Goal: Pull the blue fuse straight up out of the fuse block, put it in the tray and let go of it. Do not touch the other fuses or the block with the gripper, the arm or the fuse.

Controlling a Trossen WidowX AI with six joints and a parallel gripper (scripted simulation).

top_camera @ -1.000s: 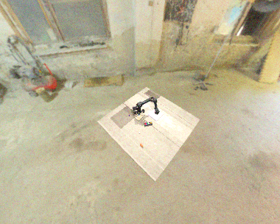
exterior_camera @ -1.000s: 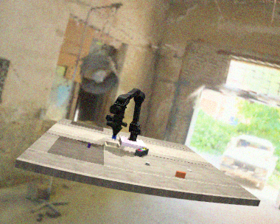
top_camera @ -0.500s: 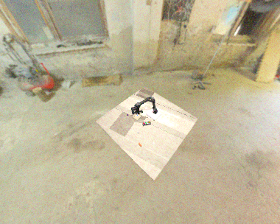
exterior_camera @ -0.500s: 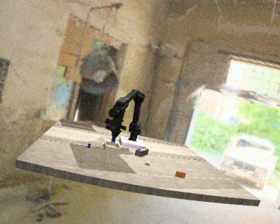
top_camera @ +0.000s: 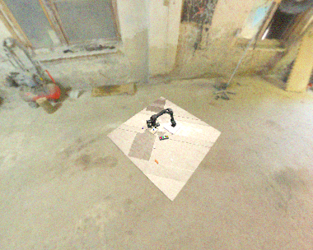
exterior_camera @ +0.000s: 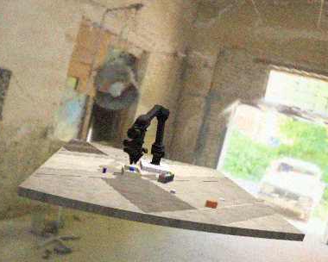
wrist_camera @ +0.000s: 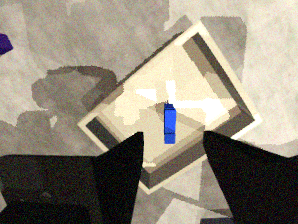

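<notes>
Now: gripper tip 30 mm above the blue fuse. Also, from my gripper tip: purple fuse: 190 mm to the left, 40 mm ahead, 30 mm below; then tan tray: 60 mm below; then red fuse: 180 mm to the left, 60 mm ahead, 30 mm below.
</notes>
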